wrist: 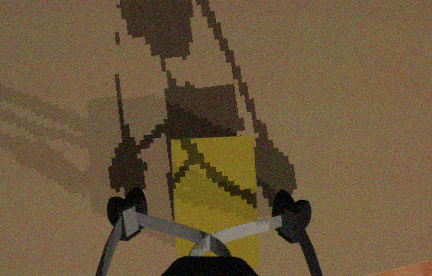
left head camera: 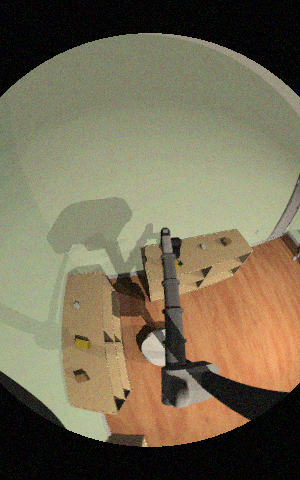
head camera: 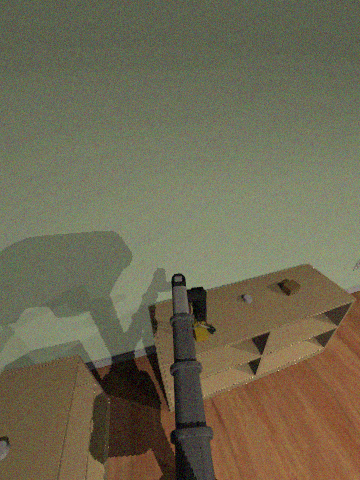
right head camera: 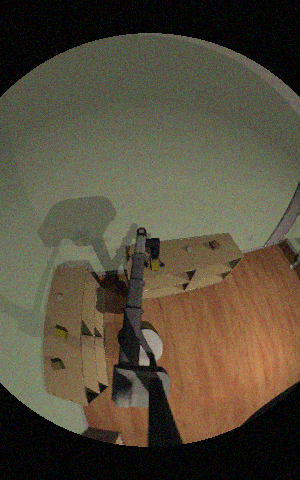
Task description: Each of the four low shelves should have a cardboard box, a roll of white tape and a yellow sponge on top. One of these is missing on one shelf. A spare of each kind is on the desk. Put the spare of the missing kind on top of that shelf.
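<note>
A yellow sponge (head camera: 201, 333) (right head camera: 155, 265) (wrist: 215, 175) lies on top of the low shelf (head camera: 272, 306) (left head camera: 212, 254) (right head camera: 200, 256) by the wall, near its left end. My gripper (wrist: 209, 205) is open above it, with one fingertip on each side and a gap between each fingertip and the sponge. The arm partly hides the gripper in the head camera view. A roll of white tape (head camera: 247, 298) (left head camera: 203, 246) (right head camera: 188, 248) and a cardboard box (head camera: 289, 286) (left head camera: 226, 241) (right head camera: 214, 244) stand farther right on the same shelf. The desk cannot be made out.
A second low shelf (head camera: 37, 405) (left head camera: 92, 320) (right head camera: 70, 312) on the left bears white tape (head camera: 3, 448) (left head camera: 76, 304) (right head camera: 59, 297), a yellow sponge (left head camera: 82, 343) (right head camera: 61, 332) and a cardboard box (left head camera: 81, 375) (right head camera: 58, 363). A narrow floor gap separates the two shelves.
</note>
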